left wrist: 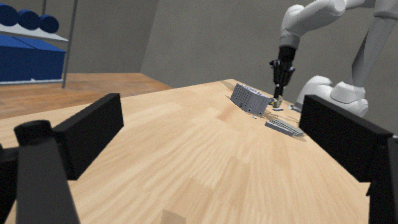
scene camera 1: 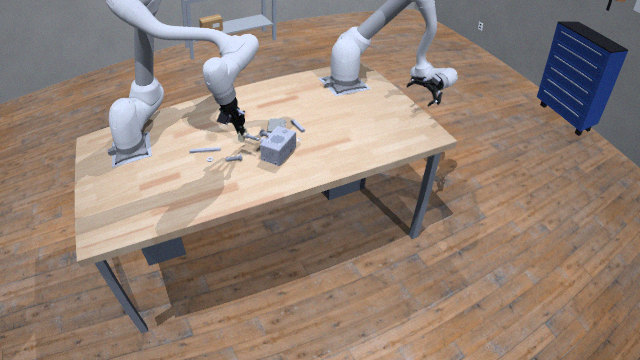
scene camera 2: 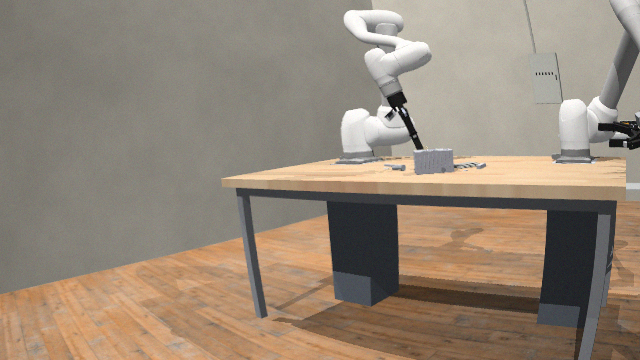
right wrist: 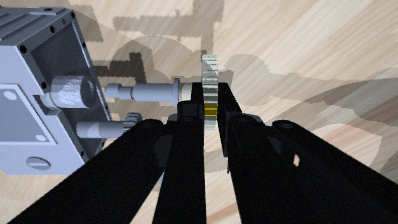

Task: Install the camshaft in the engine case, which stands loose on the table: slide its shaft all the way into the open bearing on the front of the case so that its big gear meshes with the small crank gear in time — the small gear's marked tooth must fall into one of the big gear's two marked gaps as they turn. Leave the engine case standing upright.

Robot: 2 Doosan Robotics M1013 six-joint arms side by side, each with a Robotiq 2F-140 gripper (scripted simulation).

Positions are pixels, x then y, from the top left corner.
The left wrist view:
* my left gripper: 211, 110
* my right gripper: 277, 98
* grey engine case: 247, 98
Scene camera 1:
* grey engine case: 281, 142
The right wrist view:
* my right gripper: 209, 98
